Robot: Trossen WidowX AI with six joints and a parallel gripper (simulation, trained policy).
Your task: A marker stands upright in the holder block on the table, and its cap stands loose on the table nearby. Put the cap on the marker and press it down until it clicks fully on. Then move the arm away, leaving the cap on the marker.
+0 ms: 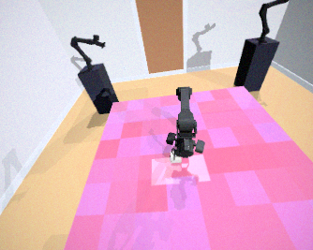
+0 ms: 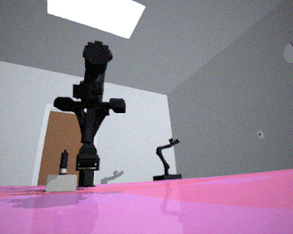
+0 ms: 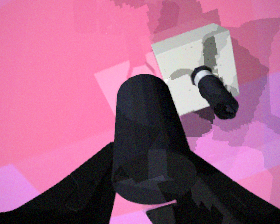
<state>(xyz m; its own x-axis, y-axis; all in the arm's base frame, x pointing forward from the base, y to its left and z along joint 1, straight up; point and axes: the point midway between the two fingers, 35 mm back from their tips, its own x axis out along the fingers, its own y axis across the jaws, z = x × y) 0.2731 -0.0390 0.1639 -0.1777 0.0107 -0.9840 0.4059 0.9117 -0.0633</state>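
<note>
The holder block lies 20 mm behind my gripper tip, 50 mm to the right of it and 110 mm below it. Round my gripper tip: dark cap: 10 mm ahead, 10 mm to the right, 10 mm above.
</note>
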